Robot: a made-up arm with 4 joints.
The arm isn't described. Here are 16 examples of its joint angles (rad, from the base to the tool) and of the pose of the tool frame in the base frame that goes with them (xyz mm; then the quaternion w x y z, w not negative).
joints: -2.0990 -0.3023 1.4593 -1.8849
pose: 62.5 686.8 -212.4 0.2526 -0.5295 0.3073 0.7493
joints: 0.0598 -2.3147 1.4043 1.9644
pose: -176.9 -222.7 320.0 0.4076 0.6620 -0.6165 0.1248
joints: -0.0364 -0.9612 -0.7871 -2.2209
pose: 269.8 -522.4 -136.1 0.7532 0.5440 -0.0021 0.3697
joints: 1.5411 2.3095 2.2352 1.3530
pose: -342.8 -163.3 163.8 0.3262 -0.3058 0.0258 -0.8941
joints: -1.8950 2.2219 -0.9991 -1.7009
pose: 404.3 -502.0 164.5 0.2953 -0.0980 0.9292 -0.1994
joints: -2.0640 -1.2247 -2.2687 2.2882
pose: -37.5 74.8 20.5 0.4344 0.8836 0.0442 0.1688
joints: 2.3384 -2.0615 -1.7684 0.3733
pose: -10.4 -63.2 494.0 0.4463 -0.2405 0.7483 -0.4279
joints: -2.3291 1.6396 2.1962 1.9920
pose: 353.8 -18.5 85.0 0.9706 -0.2299 -0.0120 -0.0704
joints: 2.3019 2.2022 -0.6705 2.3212
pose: -217.1 -152.6 303.1 0.6158 -0.2143 0.0342 0.7574
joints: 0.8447 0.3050 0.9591 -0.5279
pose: -24.0 -419.5 -507.8 0.7611 0.1394 0.5653 0.2858
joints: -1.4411 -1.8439 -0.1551 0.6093
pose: -180.3 19.8 483.6 0.2824 -0.7469 0.5718 -0.1883
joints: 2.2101 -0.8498 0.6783 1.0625
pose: 335.9 154.9 53.3 0.2127 -0.6416 -0.5398 0.5018
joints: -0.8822 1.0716 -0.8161 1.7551
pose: 128.0 150.2 -83.9 0.6147 -0.3047 0.0751 -0.7236
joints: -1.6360 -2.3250 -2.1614 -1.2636
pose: 289.3 -246.8 294.3 0.9054 -0.0202 0.3076 0.2919
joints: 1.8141 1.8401 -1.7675 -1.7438
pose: -246.0 321.0 -129.8 0.0564 -0.9895 -0.0117 0.1325
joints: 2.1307 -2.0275 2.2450 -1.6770
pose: 172.8 -550.3 308.1 0.9641 0.1824 -0.1873 -0.0458
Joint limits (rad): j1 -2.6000..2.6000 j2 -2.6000..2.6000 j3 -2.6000..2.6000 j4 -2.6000..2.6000
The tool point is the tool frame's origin. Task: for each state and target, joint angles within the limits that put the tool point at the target. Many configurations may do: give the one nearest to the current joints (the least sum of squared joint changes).
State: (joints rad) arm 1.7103 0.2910 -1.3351 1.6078
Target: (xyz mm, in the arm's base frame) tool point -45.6 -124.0 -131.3
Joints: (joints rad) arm 1.8348 0.9033 -1.7313 1.4520
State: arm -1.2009 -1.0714 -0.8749 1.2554
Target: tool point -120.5 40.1 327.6
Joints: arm -1.3063 -1.9199 -0.9998 1.2228
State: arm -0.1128 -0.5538 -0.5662 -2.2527
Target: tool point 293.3 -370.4 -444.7
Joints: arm 0.2817 -0.4700 -0.4779 -2.0480
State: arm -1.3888 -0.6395 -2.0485 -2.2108
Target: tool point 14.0 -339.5 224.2
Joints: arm -1.2427 -0.7654 -1.9909 -1.9946
